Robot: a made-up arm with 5 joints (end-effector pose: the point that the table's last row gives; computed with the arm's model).
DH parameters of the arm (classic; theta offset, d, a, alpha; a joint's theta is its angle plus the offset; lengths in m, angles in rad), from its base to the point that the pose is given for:
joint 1: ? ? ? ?
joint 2: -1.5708 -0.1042 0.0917 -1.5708
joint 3: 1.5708 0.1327 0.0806 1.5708
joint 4: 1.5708 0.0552 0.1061 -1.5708
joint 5: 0 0.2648 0.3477 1.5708
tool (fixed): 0 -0.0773 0 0
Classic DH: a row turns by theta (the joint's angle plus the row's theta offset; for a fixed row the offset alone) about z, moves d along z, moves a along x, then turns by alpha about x.
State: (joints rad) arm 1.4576 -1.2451 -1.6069 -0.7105 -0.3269
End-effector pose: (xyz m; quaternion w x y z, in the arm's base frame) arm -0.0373 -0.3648 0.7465 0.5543 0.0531 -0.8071 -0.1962
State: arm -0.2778 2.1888 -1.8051 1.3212 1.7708
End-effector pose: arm -0.1712 -0.3201 0.0304 0.5610 0.4867 -0.3279 -0.5838
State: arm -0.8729 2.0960 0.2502 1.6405 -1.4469
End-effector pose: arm 0.0591 -0.1929 -0.0833 0.5112 0.6837 -0.1762 -0.4901
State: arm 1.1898 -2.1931 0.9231 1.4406 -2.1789
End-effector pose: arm 0.2531 -0.5953 -0.2216 0.8526 -0.4867 0.1295 -0.1390
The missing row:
joint 1: 0 0.0408 -0.3219 -1.5708
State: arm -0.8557 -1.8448 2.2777 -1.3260 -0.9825
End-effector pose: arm -0.1239 -0.0005 0.6047 0.5763 0.5907 -0.5314 -0.1913
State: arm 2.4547 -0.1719 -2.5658 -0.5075 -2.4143
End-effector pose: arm 0.1313 0.0023 -0.2314 0.8105 -0.1536 0.5515 -0.1240
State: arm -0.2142 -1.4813 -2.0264 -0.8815 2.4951
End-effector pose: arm -0.2661 -0.2491 0.2297 0.5255 0.5055 -0.1390 -0.6700
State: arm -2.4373 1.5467 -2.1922 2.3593 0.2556
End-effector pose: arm 0.0174 0.2889 0.3978 0.3232 0.6016 0.2388 0.6904
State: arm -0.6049 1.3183 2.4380 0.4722 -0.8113
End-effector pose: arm -0.3952 -0.3665 -0.2882 0.1360 0.4513 -0.2755 -0.8378
